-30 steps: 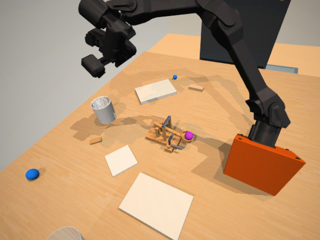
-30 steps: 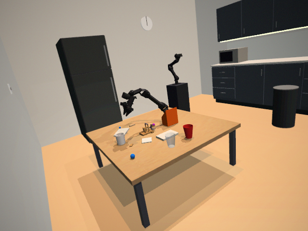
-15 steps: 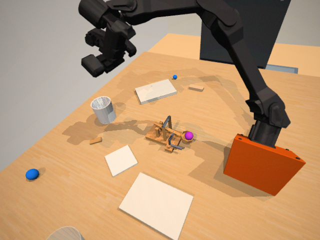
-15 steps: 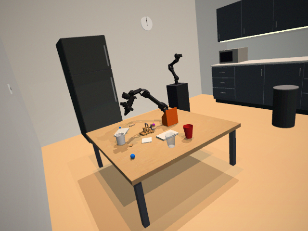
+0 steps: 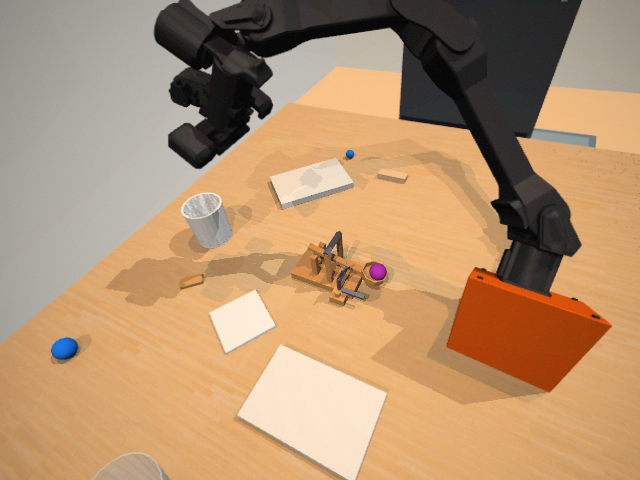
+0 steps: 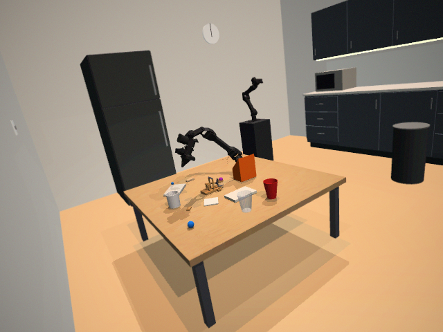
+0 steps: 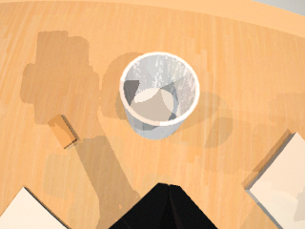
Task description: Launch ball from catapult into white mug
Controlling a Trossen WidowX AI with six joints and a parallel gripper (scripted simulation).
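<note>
Right now the purple ball is 310 mm behind my gripper tip, 10 mm to the right of it and 200 mm below it. Round my gripper tip: wooden catapult (240 mm behind, 10 mm to the left, 210 mm below); white mug (110 mm ahead, 230 mm below); clear cup (170 mm behind, 460 mm to the left, 230 mm below).
</note>
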